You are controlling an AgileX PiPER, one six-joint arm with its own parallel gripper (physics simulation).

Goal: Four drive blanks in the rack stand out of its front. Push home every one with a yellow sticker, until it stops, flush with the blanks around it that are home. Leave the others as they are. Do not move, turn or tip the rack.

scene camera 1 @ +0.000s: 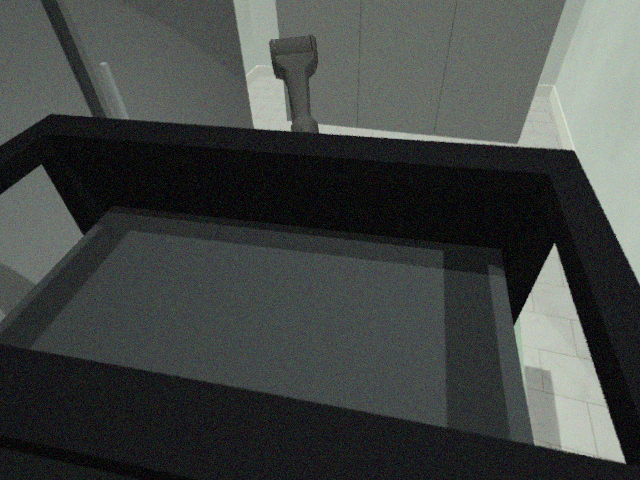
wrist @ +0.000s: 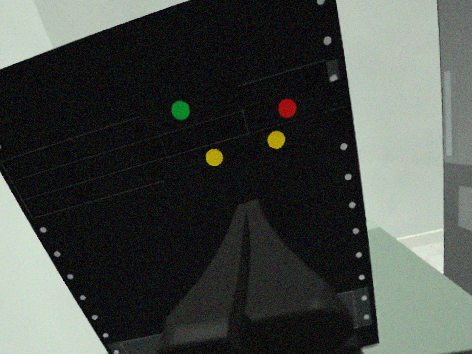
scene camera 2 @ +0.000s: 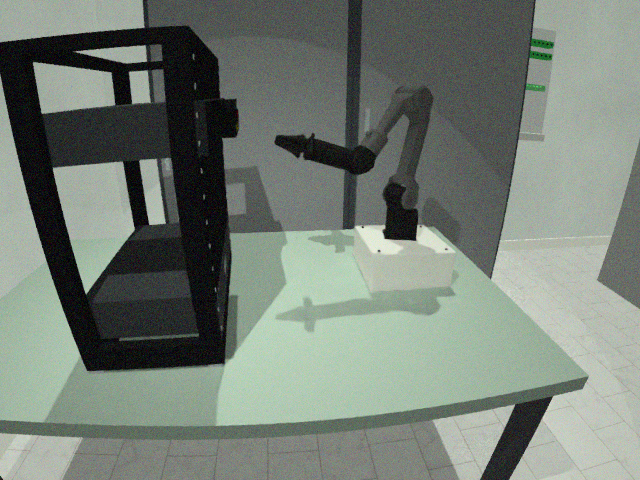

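The black rack [scene camera 1: 310, 149] [scene camera 2: 180, 180] [wrist: 350, 191] stands upright on the table. In the wrist view its dark front shows a green sticker [wrist: 180, 110] at upper left, a red sticker [wrist: 287, 108] at upper right, and below them a left yellow sticker [wrist: 214, 157] and a right yellow sticker [wrist: 276, 140]. In scene camera 2 dark blanks [scene camera 2: 229, 118] stand out of the rack's front, overlapping; how far each one stands out is hard to tell. My gripper [scene camera 2: 277, 140] [wrist: 252, 213] is shut and empty, apart from the rack, in front of it and slightly lower than the protruding blanks.
The arm's white base block [scene camera 2: 408, 273] stands on the green table [scene camera 2: 361, 361], right of the rack in scene camera 2. A dark grey unit [scene camera 2: 144, 299] sits low inside the rack and another [scene camera 2: 108, 134] higher up. Grey cabinet panels [scene camera 2: 310, 93] stand behind.
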